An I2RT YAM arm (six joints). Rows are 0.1 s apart.
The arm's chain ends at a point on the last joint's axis. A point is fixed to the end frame.
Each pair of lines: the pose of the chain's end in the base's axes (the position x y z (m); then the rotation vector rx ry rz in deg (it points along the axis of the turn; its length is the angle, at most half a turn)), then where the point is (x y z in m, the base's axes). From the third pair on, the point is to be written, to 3 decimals.
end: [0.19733 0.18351 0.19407 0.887 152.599 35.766]
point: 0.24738 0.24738 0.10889
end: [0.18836 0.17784 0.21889 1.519 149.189 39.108]
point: 0.24250 0.24553 0.13935
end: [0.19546 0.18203 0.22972 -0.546 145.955 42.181]
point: 0.252 0.254 0.156
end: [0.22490 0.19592 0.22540 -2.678 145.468 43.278]
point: 0.280 0.270 0.153
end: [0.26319 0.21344 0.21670 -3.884 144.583 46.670]
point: 0.316 0.292 0.147
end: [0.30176 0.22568 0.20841 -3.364 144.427 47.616]
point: 0.355 0.305 0.140
